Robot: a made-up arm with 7 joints.
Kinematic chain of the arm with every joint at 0, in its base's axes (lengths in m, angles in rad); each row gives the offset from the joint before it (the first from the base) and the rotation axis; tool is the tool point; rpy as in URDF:
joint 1: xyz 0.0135 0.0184 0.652 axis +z
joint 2: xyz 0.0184 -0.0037 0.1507 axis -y
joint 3: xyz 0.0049 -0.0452 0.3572 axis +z
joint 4: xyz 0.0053 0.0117 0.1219 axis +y
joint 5: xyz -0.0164 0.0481 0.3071 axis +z
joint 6: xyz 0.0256 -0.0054 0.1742 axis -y
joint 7: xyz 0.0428 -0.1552 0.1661 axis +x
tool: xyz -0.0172 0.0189 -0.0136 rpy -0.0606 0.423 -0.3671
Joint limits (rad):
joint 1: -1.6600..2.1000
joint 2: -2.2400..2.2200
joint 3: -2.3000..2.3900
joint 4: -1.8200..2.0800
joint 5: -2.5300..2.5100
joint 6: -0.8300..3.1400
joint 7: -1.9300..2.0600
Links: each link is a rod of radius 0.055 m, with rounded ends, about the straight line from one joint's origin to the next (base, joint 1, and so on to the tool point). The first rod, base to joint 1, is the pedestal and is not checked.
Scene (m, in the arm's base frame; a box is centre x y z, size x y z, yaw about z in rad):
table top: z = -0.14
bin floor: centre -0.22 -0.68 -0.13 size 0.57 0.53 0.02 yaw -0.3
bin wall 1: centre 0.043 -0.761 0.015 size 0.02 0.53 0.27 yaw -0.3
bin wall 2: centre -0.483 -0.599 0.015 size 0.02 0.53 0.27 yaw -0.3
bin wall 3: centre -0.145 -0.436 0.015 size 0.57 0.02 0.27 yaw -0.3
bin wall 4: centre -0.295 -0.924 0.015 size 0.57 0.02 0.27 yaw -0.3
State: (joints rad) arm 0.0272 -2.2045 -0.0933 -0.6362 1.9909 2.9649 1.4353
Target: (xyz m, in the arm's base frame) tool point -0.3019 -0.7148 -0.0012
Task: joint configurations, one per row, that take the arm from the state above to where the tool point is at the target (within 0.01 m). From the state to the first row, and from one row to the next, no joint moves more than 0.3 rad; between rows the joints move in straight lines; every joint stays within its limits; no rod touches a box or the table.
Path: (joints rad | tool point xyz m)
1: -0.1862 -2.1531 -0.2550 -0.3849 1.9736 2.7101 1.4914 | 0.6966 -0.1175 0.3134
2: -0.3996 -2.1016 -0.4167 -0.1337 1.9563 2.4553 1.5476 | 0.6193 -0.3305 0.2701
3: -0.6129 -2.0502 -0.5785 0.1176 1.9390 2.2005 1.6037 | 0.4703 -0.5283 0.2503
4: -0.8263 -1.9988 -0.7402 0.3688 1.9217 1.9456 1.6599 | 0.2521 -0.6791 0.2587
5: -1.0397 -1.9474 -0.9019 0.6201 1.9044 1.6908 1.7160 | -0.0175 -0.7498 0.2988
6: -1.2531 -1.8959 -1.0636 0.8714 1.8871 1.4360 1.7721 | -0.3019 -0.7148 0.3716
7: -1.3887 -2.0106 -1.0284 0.6351 1.8816 1.2153 1.7727 | -0.3314 -0.7349 0.2391
8: -1.5244 -2.1253 -0.9932 0.3988 1.8761 0.9947 1.7732 | -0.3318 -0.7324 0.1098
9: -1.6600 -2.2400 -0.9580 0.1624 1.8707 0.7740 1.7737 | -0.3019 -0.7148 -0.0012

